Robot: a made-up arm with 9 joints. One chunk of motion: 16 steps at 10 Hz.
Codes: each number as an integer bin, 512 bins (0 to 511) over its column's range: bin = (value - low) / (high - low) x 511, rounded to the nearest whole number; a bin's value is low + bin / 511 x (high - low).
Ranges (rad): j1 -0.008..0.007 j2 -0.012..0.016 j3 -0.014..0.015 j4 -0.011..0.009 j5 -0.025..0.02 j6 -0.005..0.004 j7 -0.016..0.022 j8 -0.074..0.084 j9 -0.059..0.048
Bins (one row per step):
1: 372 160 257 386 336 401 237 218 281
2: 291 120 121 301 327 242 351 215 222
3: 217 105 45 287 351 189 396 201 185
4: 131 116 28 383 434 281 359 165 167
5: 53 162 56 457 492 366 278 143 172
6: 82 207 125 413 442 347 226 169 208
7: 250 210 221 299 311 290 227 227 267
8: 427 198 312 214 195 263 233 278 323
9: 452 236 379 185 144 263 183 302 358
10: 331 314 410 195 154 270 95 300 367
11: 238 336 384 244 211 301 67 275 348
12: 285 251 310 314 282 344 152 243 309
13: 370 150 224 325 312 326 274 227 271
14: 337 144 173 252 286 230 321 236 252
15: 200 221 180 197 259 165 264 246 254
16: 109 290 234 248 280 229 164 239 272
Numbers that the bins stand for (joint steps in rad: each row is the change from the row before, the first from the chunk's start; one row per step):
1: 0.00292 -0.00323 0.00059 0.00411 0.00459 0.00206 0.00162 -0.00659 -0.00016
2: 0.00054 -0.00542 -0.00713 0.00078 0.00380 -0.00074 0.01010 -0.00752 -0.01251
3: -0.00163 -0.00625 -0.01145 0.00023 0.00591 -0.00167 0.01345 -0.01185 -0.02026
4: -0.00415 -0.00564 -0.01241 0.00399 0.01322 -0.00005 0.01070 -0.02298 -0.02403
5: -0.00644 -0.00312 -0.01082 0.00689 0.01833 0.00145 0.00467 -0.02978 -0.02298
6: -0.00559 -0.00066 -0.00691 0.00516 0.01392 0.00111 0.00081 -0.02175 -0.01545
7: -0.00066 -0.00049 -0.00146 0.00070 0.00239 0.00011 0.00088 -0.00381 -0.00309
8: 0.00453 -0.00115 0.00371 -0.00262 -0.00783 -0.00037 0.00133 0.01196 0.00863
9: 0.00527 0.00093 0.00751 -0.00376 -0.01232 -0.00037 -0.00239 0.01938 0.01596
10: 0.00172 0.00521 0.00927 -0.00337 -0.01144 -0.00024 -0.00894 0.01876 0.01785
11: -0.00101 0.00641 0.00779 -0.00145 -0.00642 0.00030 -0.01102 0.01103 0.01387
12: 0.00037 0.00175 0.00359 0.00129 -0.00017 0.00106 -0.00470 0.00114 0.00570
13: 0.00286 -0.00378 -0.00129 0.00172 0.00248 0.00074 0.00438 -0.00381 -0.00225
14: 0.00189 -0.00411 -0.00418 -0.00114 0.00019 -0.00095 0.00787 -0.00103 -0.00623
15: -0.00213 0.00011 -0.00378 -0.00329 -0.00219 -0.00209 0.00363 0.00206 -0.00581
16: -0.00480 0.00389 -0.00072 -0.00129 -0.00034 -0.00097 -0.00380 -0.00010 -0.00205

